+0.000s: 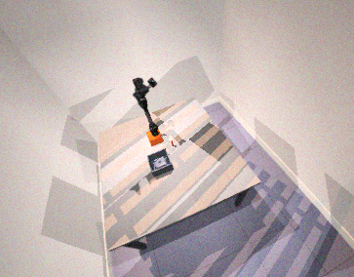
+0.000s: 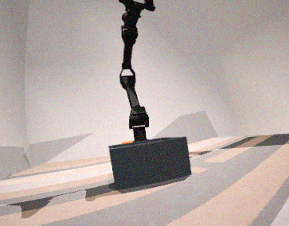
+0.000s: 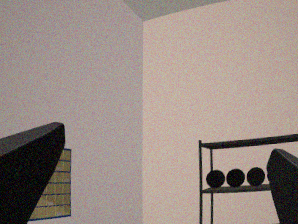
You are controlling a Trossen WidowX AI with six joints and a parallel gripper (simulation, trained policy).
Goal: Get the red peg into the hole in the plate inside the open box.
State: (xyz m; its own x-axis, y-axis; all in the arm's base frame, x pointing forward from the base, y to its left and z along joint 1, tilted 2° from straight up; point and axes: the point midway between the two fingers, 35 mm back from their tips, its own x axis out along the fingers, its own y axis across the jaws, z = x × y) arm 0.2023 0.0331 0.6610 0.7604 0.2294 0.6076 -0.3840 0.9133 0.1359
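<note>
Right now my gripper tip is 70 mm past the red peg, 60 mm to the right of it and 720 mm above it. Round my gripper tip: dark box 80 mm ahead, 140 mm to the right, 740 mm below.
</note>
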